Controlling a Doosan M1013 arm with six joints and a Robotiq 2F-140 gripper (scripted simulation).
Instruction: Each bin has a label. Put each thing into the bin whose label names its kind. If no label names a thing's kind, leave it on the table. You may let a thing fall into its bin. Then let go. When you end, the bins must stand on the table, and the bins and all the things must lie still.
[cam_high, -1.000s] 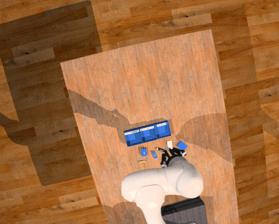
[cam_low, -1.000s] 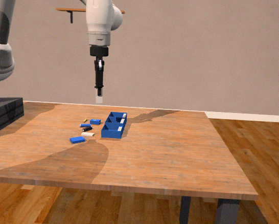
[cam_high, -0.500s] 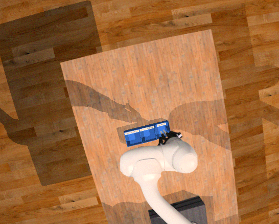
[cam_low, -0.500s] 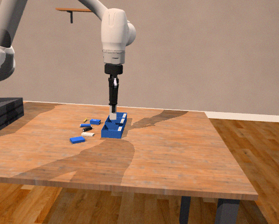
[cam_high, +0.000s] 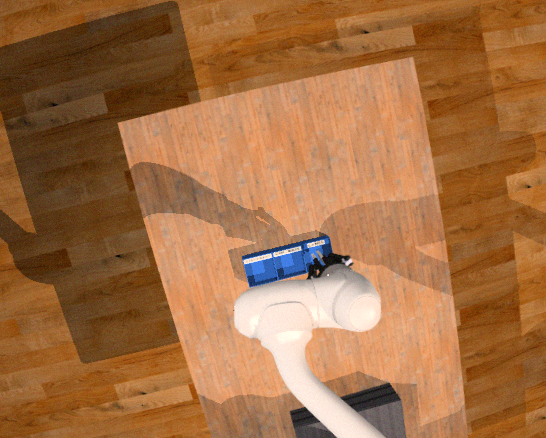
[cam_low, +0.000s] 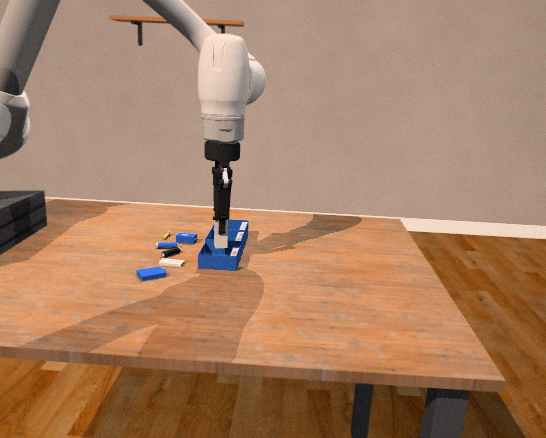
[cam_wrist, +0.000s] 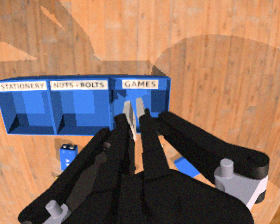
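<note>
The blue three-compartment bin row lies 8 cm to the left of my hand, 5 cm below it and 1 cm behind it. The rest, counted from my hand: white domino 10 cm behind, 6 cm below, 5 cm to the right; blue rectangular battery 11 cm behind, 10 cm to the left, 6 cm below; black cylindrical battery 12 cm behind, 6 cm below.
</note>
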